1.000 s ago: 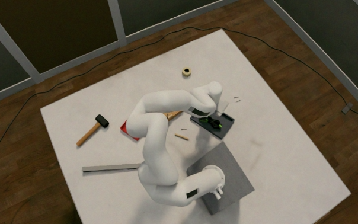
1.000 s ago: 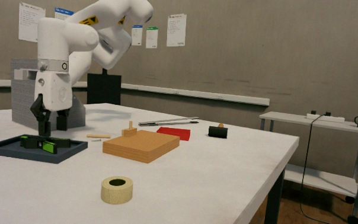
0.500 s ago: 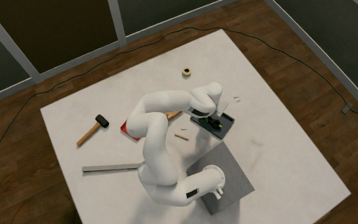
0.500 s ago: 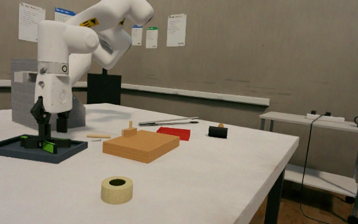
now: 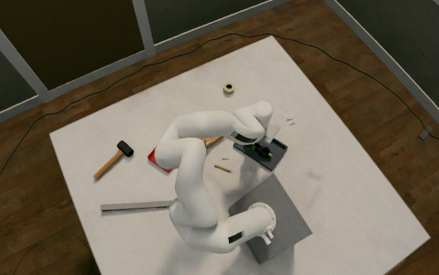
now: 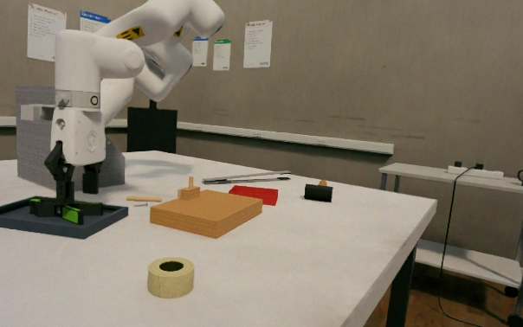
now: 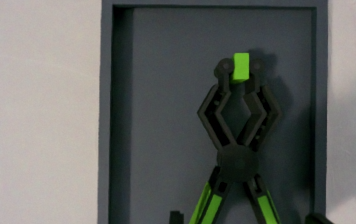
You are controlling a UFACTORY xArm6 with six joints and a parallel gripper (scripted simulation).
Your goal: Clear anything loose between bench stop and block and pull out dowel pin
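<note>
Now: hand 5 cm above the dark tray, 3 cm to the left of it and 3 cm past it. The rest, counted from my hand: dowel pin 19 cm to the left, 11 cm ahead; then loose dowel 18 cm to the left, 5 cm below, 3 cm behind; then small wooden block 19 cm to the left, 11 cm ahead, 2 cm below.
</note>
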